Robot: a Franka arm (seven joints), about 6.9 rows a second.
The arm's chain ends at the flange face. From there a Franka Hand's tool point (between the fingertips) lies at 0.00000 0.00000 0.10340 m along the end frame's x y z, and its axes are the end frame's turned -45 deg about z.
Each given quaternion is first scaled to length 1.
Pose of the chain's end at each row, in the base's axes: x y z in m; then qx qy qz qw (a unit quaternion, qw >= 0):
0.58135 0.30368 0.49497 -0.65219 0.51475 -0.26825 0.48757
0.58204 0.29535 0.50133 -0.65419 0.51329 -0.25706 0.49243
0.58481 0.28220 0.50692 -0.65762 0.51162 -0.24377 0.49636
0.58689 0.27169 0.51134 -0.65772 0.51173 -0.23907 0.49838
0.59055 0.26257 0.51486 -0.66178 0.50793 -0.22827 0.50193
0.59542 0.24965 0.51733 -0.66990 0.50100 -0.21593 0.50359
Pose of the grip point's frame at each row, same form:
0.66943 0.34088 0.45561 -0.79953 0.22598 -0.43442 0.34780
0.66909 0.33468 0.46174 -0.80082 0.22387 -0.42594 0.35657
0.67048 0.32391 0.46676 -0.80334 0.22101 -0.41516 0.36529
0.67215 0.31418 0.47113 -0.80348 0.22108 -0.41159 0.36895
0.67451 0.30729 0.47434 -0.80579 0.21602 -0.40298 0.37637
0.67751 0.29704 0.47602 -0.81063 0.20650 -0.39221 0.38262

